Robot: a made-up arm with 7 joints.
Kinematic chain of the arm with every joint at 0, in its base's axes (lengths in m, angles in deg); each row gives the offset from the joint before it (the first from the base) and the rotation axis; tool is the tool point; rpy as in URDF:
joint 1: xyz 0 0 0.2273 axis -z
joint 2: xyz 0 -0.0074 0.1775 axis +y
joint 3: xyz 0 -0.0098 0.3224 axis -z
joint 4: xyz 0 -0.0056 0.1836 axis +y
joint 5: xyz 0 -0.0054 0.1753 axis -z
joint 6: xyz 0 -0.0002 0.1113 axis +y
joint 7: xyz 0 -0.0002 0.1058 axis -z
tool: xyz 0 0 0 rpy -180 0 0
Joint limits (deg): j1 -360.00..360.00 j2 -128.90..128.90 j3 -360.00..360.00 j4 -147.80..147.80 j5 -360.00..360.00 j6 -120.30..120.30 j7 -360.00..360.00
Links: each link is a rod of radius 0.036 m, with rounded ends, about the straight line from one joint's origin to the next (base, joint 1, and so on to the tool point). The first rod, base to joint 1, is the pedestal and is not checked.
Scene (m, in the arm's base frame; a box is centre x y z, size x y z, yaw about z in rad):
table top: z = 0
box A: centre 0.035 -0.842 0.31 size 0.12 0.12 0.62 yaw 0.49
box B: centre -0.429 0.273 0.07 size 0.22 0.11 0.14 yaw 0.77
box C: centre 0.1 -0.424 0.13 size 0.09 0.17 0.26 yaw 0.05
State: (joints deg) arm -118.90 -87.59 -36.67 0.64 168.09 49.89 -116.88
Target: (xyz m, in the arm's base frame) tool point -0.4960 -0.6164 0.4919
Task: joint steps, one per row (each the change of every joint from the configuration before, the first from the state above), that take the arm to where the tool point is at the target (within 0.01 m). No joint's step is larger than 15 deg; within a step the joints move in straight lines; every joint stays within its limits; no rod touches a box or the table.
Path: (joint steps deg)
1: 4.65 12.00 -4.13 6.35 7.80 1.19 -4.07
2: 4.64 12.01 -4.12 6.36 7.80 1.19 -4.08
3: 4.65 12.00 -4.13 6.35 7.80 1.19 -4.07
4: 4.65 12.01 -4.12 6.36 7.80 1.19 -4.08
5: 4.65 12.00 -4.13 6.35 7.80 1.19 -4.07
6: 6.19 -13.90 0.86 5.49 -7.32 -1.64 4.07
7: 6.20 -13.91 0.86 5.48 -7.31 -1.65 4.08
8: 6.19 -13.91 0.85 5.48 -7.32 -1.65 4.07
9: 6.20 -13.91 0.86 5.48 -7.32 -1.65 4.08
10: 6.19 -13.91 0.86 5.48 -7.32 -1.65 4.07

